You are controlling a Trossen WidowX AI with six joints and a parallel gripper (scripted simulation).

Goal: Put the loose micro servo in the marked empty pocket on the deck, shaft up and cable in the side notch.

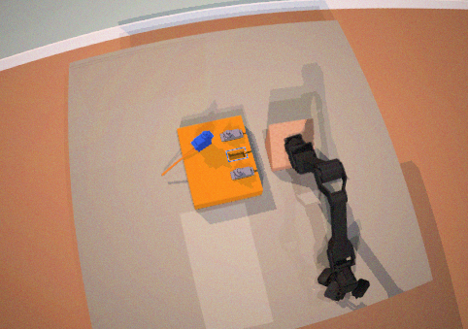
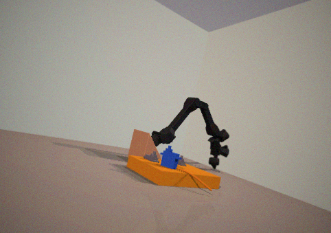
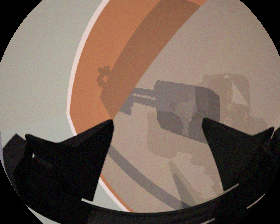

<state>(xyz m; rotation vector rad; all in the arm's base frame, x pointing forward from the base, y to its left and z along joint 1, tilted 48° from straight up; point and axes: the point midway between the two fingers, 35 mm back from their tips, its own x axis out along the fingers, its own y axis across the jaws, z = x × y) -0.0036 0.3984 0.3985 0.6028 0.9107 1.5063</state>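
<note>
My gripper tip is 320 mm short of the orange deck, 620 mm to the left of it and 10 mm above it.
</note>
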